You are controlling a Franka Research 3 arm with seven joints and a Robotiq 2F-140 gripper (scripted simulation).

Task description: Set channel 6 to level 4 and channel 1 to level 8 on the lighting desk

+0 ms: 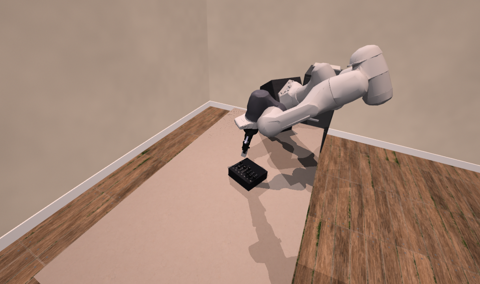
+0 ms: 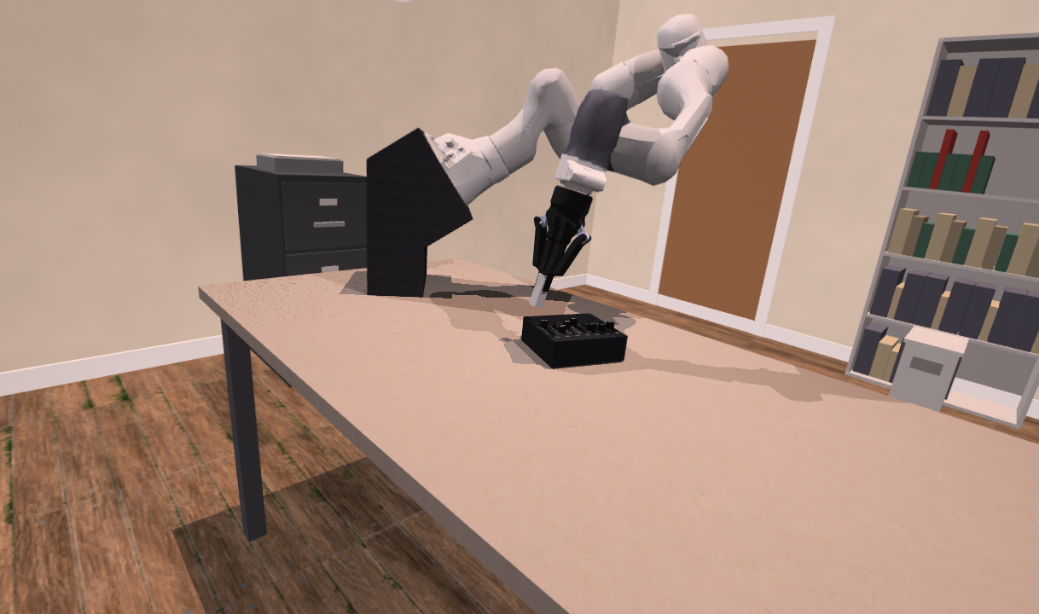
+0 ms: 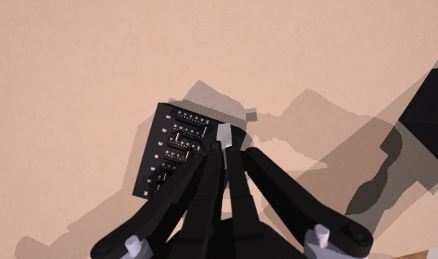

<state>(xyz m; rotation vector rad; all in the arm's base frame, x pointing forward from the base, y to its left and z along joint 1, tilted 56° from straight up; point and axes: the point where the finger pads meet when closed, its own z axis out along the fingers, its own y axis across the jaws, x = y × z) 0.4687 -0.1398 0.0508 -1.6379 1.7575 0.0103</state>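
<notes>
The channel 1 fader cap is 2 cm ahead of my hand and 6 cm below it. The rest, counted from my hand: channel 6 fader cap: 9 cm ahead, 9 cm to the left, 6 cm below.
</notes>
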